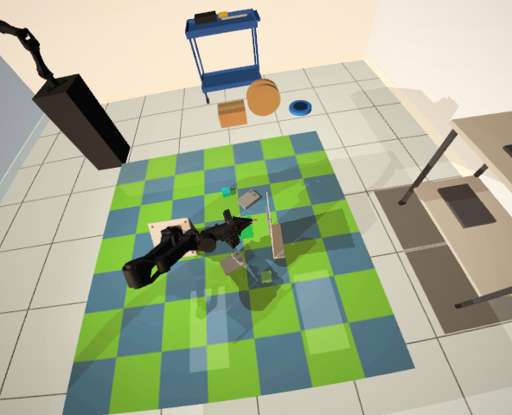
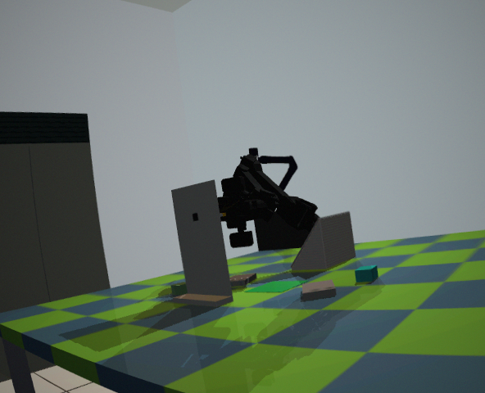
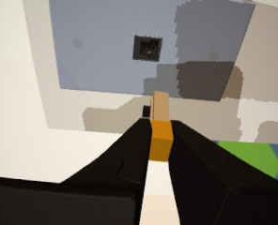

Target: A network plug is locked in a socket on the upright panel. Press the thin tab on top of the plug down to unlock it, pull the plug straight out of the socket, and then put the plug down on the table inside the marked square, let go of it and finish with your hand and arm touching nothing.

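The marked square is 20 cm below my gripper tip, 8 cm to the left of it and 8 cm behind it. The rest, counted from my gripper tip: orange network plug: right at my gripper tip; small green cube: 19 cm below, 18 cm to the right, 2 cm ahead; grey upright panel: 8 cm ahead, 7 cm below, 1 cm to the right.
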